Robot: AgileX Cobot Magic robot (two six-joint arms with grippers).
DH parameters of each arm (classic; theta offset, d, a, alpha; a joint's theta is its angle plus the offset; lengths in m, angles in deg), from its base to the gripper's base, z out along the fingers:
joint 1: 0 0.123 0 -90
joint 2: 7.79 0 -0.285 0
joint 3: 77.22 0 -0.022 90
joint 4: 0 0.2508 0 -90
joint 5: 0 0 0.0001 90
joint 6: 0 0.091 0 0
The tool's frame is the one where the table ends.
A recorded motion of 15 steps. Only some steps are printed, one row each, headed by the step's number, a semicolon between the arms.
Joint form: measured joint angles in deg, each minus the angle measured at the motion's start. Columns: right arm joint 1, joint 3, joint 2, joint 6, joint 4, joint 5; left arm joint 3, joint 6, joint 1, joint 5, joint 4, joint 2.
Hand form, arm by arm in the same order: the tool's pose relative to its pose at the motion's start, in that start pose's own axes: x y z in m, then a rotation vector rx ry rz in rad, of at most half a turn. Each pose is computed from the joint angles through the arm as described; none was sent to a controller.
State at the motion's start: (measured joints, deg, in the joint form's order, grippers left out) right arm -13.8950 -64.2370 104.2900 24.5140 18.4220 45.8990; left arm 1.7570 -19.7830 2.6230 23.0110 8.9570 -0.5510
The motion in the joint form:
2: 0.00 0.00 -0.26 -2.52 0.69 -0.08; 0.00 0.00 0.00 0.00 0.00 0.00
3: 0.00 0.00 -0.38 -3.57 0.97 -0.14; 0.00 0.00 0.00 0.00 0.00 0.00
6: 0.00 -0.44 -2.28 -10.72 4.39 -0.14; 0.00 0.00 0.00 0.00 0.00 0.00
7: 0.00 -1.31 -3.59 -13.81 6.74 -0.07; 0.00 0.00 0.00 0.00 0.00 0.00
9: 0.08 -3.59 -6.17 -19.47 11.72 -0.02; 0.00 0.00 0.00 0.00 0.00 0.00
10: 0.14 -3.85 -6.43 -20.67 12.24 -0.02; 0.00 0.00 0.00 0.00 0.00 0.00
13: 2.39 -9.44 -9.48 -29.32 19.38 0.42; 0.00 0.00 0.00 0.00 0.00 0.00
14: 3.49 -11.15 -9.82 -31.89 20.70 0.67; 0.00 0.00 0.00 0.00 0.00 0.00
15: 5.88 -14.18 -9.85 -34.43 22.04 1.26; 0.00 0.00 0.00 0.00 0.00 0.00
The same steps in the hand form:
2: 0.0004 0.0011 -0.0015 -0.0111 -0.0014 -0.0366; 0.0000 0.0000 0.0000 0.0000 0.0000 0.0000
3: 0.0005 0.0016 -0.0022 -0.0160 -0.0028 -0.0521; 0.0000 0.0000 0.0000 0.0000 0.0000 0.0000
6: 0.0023 0.0087 -0.0151 -0.0784 -0.0225 -0.1456; 0.0000 0.0000 0.0000 0.0000 0.0000 0.0000
7: 0.0022 0.0152 -0.0262 -0.1261 -0.0447 -0.1816; 0.0000 0.0000 0.0000 0.0000 0.0000 0.0000
9: 0.0021 0.0299 -0.0513 -0.2293 -0.1006 -0.2477; 0.0000 0.0000 0.0000 0.0000 0.0000 0.0000
10: 0.0023 0.0316 -0.0540 -0.2397 -0.1080 -0.2662; 0.0000 0.0000 0.0000 0.0000 0.0000 0.0000
13: 0.0099 0.0654 -0.0965 -0.4033 -0.2032 -0.4200; 0.0000 0.0000 0.0000 0.0000 0.0000 0.0000
14: 0.0139 0.0757 -0.1057 -0.4378 -0.2237 -0.4793; 0.0000 0.0000 0.0000 0.0000 0.0000 0.0000
15: 0.0227 0.0942 -0.1176 -0.4857 -0.2424 -0.5642; 0.0000 0.0000 0.0000 0.0000 0.0000 0.0000

